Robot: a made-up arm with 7 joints.
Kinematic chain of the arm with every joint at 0, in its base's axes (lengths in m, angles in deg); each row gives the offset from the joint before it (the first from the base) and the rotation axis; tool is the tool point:
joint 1: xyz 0 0 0.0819 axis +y
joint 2: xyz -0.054 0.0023 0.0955 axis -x
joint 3: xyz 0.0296 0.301 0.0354 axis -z
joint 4: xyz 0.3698 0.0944 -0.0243 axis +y
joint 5: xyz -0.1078 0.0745 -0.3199 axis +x
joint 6: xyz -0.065 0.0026 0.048 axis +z
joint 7: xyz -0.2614 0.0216 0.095 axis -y
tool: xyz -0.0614 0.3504 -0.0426
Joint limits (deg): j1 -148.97..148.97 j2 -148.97..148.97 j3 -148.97..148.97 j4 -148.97..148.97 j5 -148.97..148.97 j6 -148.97..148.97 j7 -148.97..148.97
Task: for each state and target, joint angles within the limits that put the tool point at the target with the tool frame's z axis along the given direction. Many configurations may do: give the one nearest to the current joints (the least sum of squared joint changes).
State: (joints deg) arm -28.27 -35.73 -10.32 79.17 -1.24 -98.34 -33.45
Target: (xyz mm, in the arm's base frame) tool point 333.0 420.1 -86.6 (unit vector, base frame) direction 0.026 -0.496 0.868
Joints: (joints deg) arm -30.40 10.09 -13.64 82.38 10.59 -133.38 -59.43
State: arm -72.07 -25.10 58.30 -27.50 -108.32 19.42 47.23
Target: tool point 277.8 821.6 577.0 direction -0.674 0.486 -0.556
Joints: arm -44.71 -66.35 18.33 -60.33 -87.21 35.91 89.50
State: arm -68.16 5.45 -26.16 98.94 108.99 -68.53 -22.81
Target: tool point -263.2 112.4 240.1 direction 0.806 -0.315 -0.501
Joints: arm -127.47 -13.35 -20.52 90.64 141.43 -64.89 -38.44
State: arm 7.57 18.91 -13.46 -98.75 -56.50 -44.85 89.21
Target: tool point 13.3 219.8 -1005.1 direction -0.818 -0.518 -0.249
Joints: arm 28.42 42.27 -9.47 -56.94 -51.97 -1.81 82.33
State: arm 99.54 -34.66 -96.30 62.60 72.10 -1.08 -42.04
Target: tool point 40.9 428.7 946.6 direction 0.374 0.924 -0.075
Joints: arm 47.53 -16.58 -108.83 94.42 37.00 -17.56 0.84
